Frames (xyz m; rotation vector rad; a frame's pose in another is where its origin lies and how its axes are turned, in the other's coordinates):
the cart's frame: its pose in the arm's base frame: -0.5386 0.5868 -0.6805 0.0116 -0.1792 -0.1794
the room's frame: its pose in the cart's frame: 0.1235 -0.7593 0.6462 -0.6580 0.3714 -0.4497
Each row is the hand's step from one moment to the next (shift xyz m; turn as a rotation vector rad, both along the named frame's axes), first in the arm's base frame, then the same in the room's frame.
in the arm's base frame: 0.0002 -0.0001 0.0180 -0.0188 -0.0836 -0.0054
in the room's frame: -0.0007 -0.0103 0.0147 0.0405 -0.0599 -0.0464
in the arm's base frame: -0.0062 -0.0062 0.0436 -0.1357 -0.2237 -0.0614
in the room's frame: -0.0028 -0.0322 0.0305 0.0459 -0.1768 -0.1971
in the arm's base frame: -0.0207 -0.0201 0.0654 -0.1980 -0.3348 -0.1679
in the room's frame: -0.0058 -0.0611 0.0367 0.0764 -0.2182 -0.3550
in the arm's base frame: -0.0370 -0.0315 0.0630 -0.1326 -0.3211 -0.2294
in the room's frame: -0.0106 -0.0753 0.0234 0.1200 -0.1407 -0.3730
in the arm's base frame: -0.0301 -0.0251 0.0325 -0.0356 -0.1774 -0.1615
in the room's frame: -0.0081 -0.0501 0.0040 0.0966 -0.0384 -0.2191
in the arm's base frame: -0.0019 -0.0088 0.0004 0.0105 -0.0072 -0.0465
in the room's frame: 0.0043 -0.0068 -0.0041 0.0149 0.0275 -0.0366
